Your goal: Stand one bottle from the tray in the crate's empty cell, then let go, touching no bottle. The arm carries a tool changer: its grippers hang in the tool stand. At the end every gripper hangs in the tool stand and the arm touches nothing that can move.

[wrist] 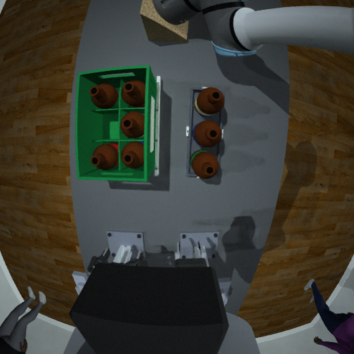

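The green crate is upright at left, with two columns of three cells. Brown bottles fill all but the left-middle cell. Three brown bottles stand in the grey tray: cream-labelled, blue-labelled and green-labelled. Two grippers hang at the plates of the tool stand, partly hidden by the black block at my wrist. No gripper fingers show on my wrist, which is well away from crate and tray.
The black block at my wrist covers the lower middle. The white and dark arm reaches across the top right. A speckled tan block stands at the top. A white strip runs beside the crate. People are at both lower corners.
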